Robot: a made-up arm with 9 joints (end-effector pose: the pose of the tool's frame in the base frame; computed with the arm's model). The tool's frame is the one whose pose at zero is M. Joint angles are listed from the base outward.
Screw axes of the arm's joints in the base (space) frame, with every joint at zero. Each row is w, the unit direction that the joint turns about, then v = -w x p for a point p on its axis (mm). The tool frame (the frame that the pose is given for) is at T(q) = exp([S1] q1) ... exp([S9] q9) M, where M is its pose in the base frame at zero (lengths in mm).
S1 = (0, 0, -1, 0.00, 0.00, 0.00)
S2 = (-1, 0, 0, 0.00, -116.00, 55.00)
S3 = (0, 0, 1, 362.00, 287.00, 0.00)
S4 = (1, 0, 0, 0.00, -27.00, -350.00)
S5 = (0, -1, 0, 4.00, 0.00, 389.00)
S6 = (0, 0, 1, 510.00, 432.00, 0.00)
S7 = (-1, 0, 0, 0.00, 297.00, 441.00)
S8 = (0, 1, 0, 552.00, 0.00, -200.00)
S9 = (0, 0, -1, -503.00, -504.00, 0.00)
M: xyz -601.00 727.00 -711.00 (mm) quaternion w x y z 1 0 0 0
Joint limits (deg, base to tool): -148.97..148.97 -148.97..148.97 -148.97..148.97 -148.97..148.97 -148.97..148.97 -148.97..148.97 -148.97..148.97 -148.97..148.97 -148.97..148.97
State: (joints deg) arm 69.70 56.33 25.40 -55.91 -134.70 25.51 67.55 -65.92 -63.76
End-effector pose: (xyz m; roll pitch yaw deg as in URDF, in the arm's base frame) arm -0.1142 1.0701 0.4837 125.57 43.05 100.53
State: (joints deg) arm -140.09 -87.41 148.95 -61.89 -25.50 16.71 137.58 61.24 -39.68
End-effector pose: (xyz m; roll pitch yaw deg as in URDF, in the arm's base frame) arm -0.4663 -0.1176 0.4454 35.05 -53.26 28.38
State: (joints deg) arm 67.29 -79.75 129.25 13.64 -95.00 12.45 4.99 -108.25 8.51
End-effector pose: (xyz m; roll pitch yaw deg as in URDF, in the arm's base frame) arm 0.2080 0.1134 -0.7150 -57.50 -61.44 114.12
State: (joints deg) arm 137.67 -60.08 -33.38 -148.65 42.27 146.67 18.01 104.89 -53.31
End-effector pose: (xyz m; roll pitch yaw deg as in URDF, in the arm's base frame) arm 0.6535 0.2856 0.3096 108.60 -20.50 157.05
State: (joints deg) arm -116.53 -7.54 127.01 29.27 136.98 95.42 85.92 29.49 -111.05
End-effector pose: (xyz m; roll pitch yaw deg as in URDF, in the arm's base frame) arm -0.3427 -0.1960 0.2649 -113.86 -24.75 -151.44
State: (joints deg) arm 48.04 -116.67 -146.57 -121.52 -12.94 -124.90 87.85 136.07 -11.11
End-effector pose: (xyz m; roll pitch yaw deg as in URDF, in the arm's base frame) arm -0.4847 -0.3293 0.6588 47.48 -65.80 71.36
